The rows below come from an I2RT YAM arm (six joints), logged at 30 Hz.
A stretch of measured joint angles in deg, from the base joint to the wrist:
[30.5 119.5 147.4 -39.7 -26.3 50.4]
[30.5 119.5 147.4 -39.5 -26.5 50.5]
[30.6 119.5 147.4 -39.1 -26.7 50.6]
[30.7 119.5 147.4 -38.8 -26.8 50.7]
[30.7 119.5 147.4 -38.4 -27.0 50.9]
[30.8 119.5 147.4 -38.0 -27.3 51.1]
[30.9 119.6 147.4 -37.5 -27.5 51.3]
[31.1 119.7 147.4 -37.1 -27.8 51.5]
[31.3 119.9 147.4 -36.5 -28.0 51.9]
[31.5 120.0 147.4 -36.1 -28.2 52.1]
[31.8 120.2 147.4 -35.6 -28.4 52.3]
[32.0 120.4 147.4 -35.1 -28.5 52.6]
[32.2 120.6 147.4 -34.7 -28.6 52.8]
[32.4 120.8 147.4 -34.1 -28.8 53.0]
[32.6 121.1 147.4 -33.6 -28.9 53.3]
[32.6 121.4 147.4 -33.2 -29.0 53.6]
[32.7 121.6 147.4 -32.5 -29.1 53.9]
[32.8 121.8 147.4 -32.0 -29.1 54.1]
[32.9 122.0 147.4 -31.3 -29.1 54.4]
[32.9 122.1 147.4 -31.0 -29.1 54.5]
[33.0 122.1 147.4 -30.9 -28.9 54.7]
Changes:
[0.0 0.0 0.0 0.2 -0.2 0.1]
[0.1 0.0 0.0 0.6 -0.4 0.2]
[0.2 0.0 0.0 0.9 -0.5 0.3]
[0.2 0.0 0.0 1.3 -0.7 0.5]
[0.3 0.0 0.0 1.7 -1.0 0.7]
[0.4 0.1 0.0 2.2 -1.2 0.9]
[0.6 0.2 0.0 2.6 -1.5 1.1]
[0.8 0.4 0.0 3.2 -1.7 1.5]
[1.0 0.5 0.0 3.6 -1.9 1.7]
[1.3 0.7 0.0 4.1 -2.1 1.9]
[1.5 0.9 0.0 4.6 -2.2 2.2]
[1.7 1.1 0.0 5.0 -2.3 2.4]
[1.9 1.3 0.0 5.6 -2.5 2.6]
[2.1 1.6 0.0 6.1 -2.6 2.9]
[2.1 1.9 0.0 6.5 -2.7 3.2]
[2.2 2.1 0.0 7.2 -2.8 3.5]
[2.3 2.3 0.0 7.7 -2.8 3.7]
[2.4 2.5 0.0 8.4 -2.8 4.0]
[2.4 2.6 0.0 8.7 -2.8 4.1]
[2.5 2.6 0.0 8.8 -2.6 4.3]

